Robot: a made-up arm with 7 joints.
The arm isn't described. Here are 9 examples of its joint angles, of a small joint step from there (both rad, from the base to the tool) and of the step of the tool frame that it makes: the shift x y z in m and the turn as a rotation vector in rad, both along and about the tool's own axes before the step.
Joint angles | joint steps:
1: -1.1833 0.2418 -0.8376 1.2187 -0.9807 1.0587 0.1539 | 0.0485 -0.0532 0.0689 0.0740 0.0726 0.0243 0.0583
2: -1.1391 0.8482 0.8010 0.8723 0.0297 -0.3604 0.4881 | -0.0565 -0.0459 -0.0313 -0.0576 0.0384 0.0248 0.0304
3: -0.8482 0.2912 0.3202 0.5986 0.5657 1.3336 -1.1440 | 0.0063 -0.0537 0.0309 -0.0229 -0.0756 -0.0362 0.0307
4: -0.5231 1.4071 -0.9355 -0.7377 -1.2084 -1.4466 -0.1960 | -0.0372 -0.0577 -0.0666 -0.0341 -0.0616 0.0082 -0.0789
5: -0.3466 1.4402 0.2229 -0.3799 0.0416 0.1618 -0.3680 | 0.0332 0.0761 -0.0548 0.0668 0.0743 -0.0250 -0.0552
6: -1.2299 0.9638 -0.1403 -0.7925 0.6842 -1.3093 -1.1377 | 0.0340 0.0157 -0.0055 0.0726 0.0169 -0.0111 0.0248
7: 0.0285 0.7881 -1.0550 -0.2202 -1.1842 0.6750 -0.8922 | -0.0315 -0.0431 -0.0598 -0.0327 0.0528 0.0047 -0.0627
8: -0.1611 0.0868 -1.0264 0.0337 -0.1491 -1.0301 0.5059 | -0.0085 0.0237 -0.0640 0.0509 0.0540 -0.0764 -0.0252
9: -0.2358 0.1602 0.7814 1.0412 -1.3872 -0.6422 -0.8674 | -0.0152 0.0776 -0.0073 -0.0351 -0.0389 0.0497 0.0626
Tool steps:
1: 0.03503 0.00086 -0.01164 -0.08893 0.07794 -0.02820
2: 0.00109 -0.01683 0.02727 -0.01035 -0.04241 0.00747
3: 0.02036 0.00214 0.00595 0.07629 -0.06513 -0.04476
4: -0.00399 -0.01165 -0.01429 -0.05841 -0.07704 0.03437
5: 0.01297 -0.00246 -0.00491 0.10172 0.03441 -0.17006
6: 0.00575 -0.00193 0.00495 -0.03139 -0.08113 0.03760
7: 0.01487 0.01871 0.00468 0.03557 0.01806 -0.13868
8: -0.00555 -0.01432 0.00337 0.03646 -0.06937 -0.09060
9: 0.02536 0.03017 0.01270 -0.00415 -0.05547 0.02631
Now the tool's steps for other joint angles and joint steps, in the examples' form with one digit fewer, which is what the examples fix.
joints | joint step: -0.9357 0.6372 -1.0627 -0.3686 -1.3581 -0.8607 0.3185 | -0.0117 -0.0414 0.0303 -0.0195 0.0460 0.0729 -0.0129
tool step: 0.0155 -0.0076 0.0034 0.0226 -0.0299 -0.0777
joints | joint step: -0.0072 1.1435 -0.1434 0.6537 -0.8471 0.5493 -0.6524 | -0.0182 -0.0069 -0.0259 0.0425 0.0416 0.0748 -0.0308
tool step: 0.0062 0.0013 -0.0099 -0.0850 0.0306 -0.0602
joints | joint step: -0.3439 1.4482 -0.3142 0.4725 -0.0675 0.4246 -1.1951 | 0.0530 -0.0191 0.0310 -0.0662 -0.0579 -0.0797 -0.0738
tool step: 0.0084 0.0014 0.0166 0.1785 -0.0548 -0.0400
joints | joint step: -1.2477 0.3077 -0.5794 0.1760 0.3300 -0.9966 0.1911 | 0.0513 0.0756 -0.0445 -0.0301 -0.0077 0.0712 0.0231
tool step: -0.0164 -0.0111 0.0042 -0.0482 0.0374 -0.1023
